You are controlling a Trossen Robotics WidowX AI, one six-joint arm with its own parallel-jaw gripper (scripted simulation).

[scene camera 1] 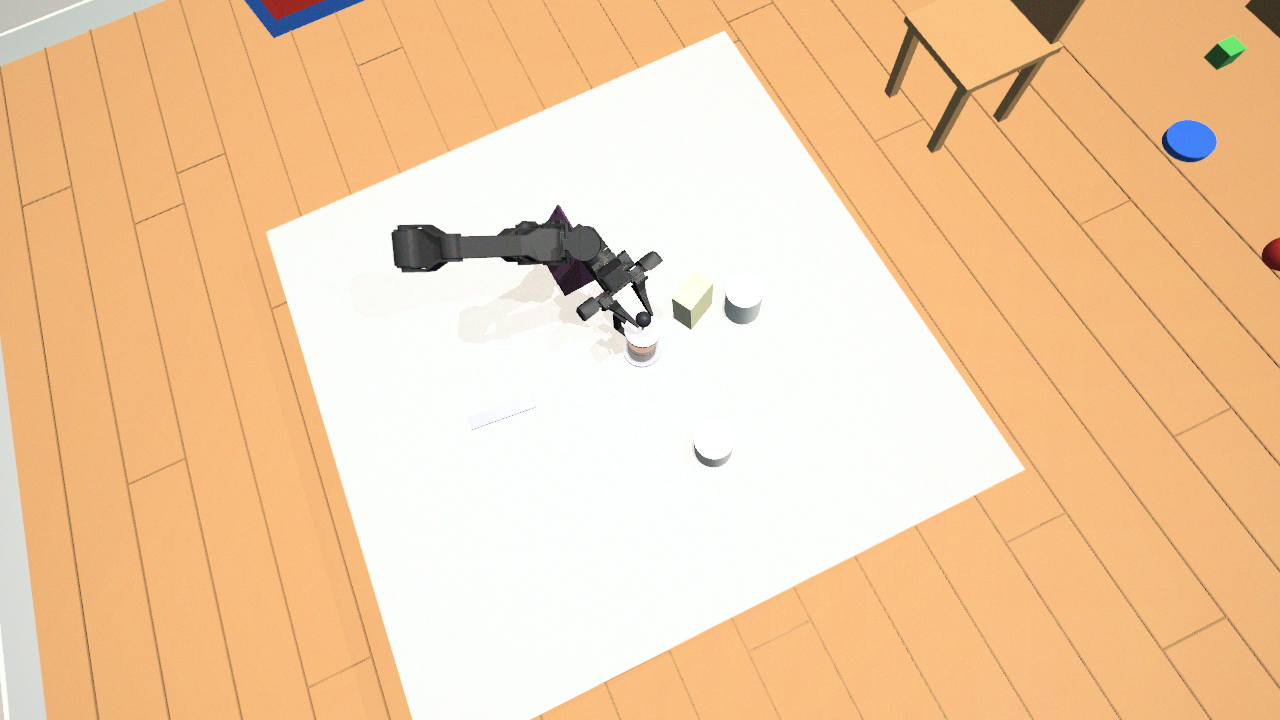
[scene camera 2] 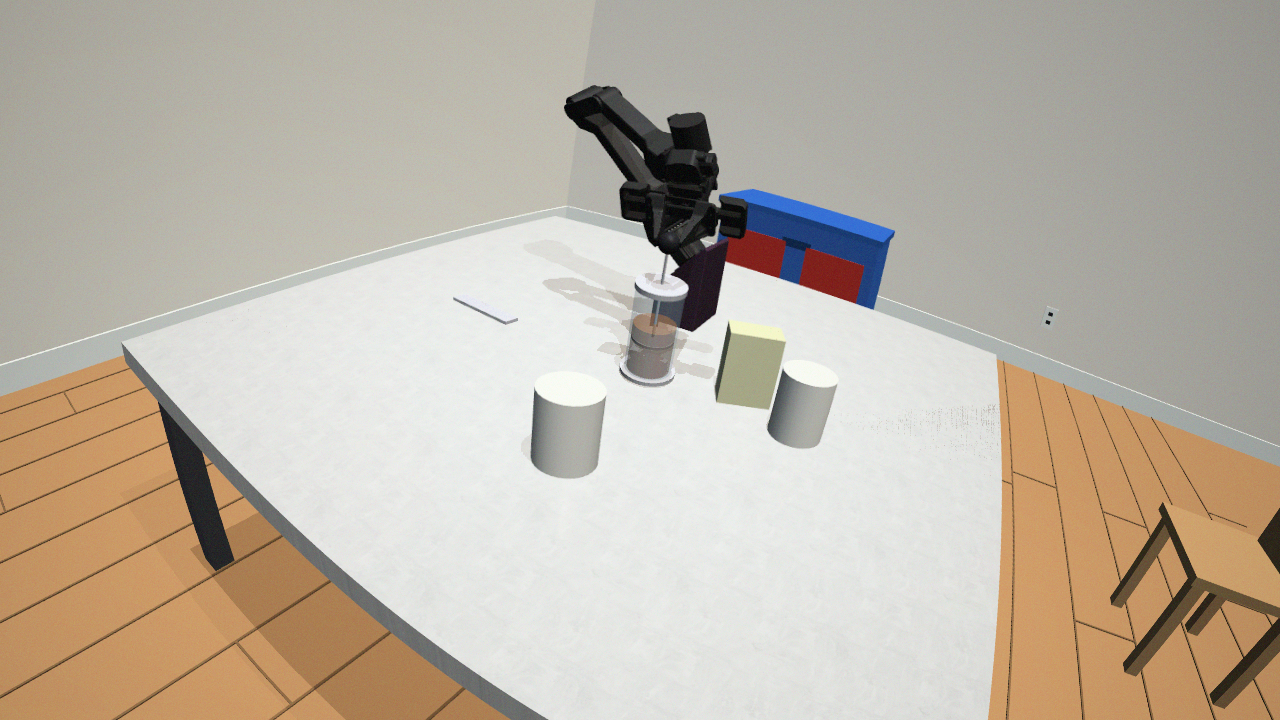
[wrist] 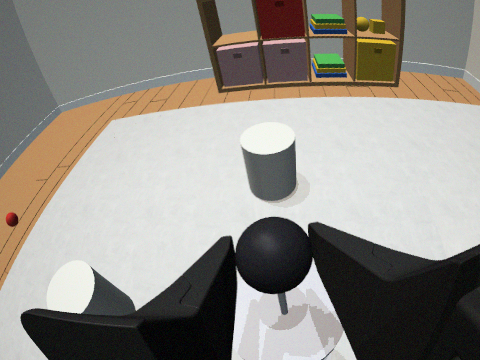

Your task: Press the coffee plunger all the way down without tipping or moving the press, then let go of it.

In view: my gripper [scene camera 2: 667, 243], a glass coffee press [scene camera 2: 659, 298] and a pale yellow box [scene camera 2: 751, 357].
The glass coffee press is seen too in scene camera 1 [scene camera 1: 641, 348] and in the wrist view [wrist: 280, 300]. The pale yellow box is seen too in scene camera 1 [scene camera 1: 692, 300]. My gripper also shows in scene camera 1 [scene camera 1: 645, 321] and in the wrist view [wrist: 271, 239]. The wrist view misses the pale yellow box: it is out of frame.
